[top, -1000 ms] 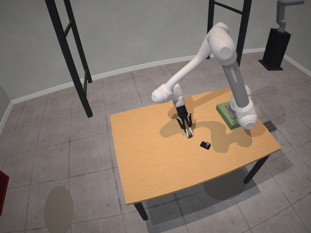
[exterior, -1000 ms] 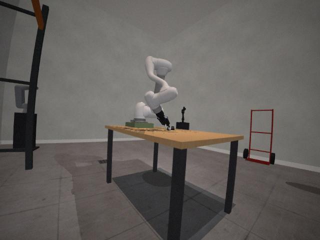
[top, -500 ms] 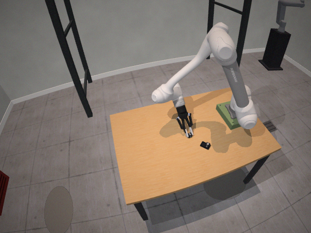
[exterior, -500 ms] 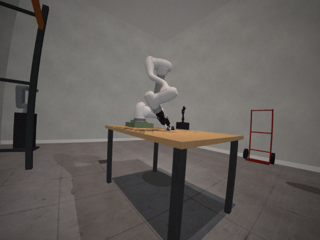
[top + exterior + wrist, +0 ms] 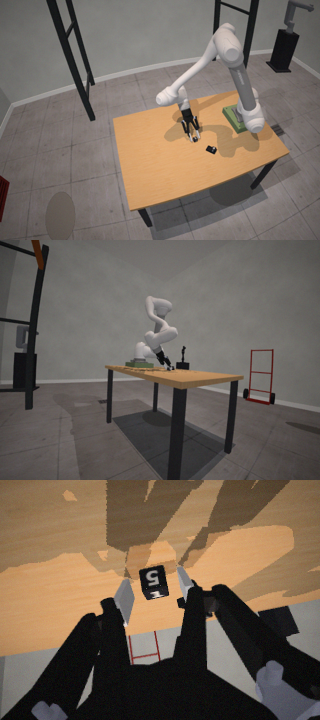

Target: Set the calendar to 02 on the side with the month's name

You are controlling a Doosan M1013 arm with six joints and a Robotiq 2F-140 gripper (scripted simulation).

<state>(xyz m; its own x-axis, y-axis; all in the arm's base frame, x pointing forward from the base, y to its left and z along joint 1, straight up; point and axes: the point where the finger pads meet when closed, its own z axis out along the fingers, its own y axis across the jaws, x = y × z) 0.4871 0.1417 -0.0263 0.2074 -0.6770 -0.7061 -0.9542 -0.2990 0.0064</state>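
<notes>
The black number cube lies 1 cm behind my hand, 2 cm to the left of it and 2 cm below it.
</notes>
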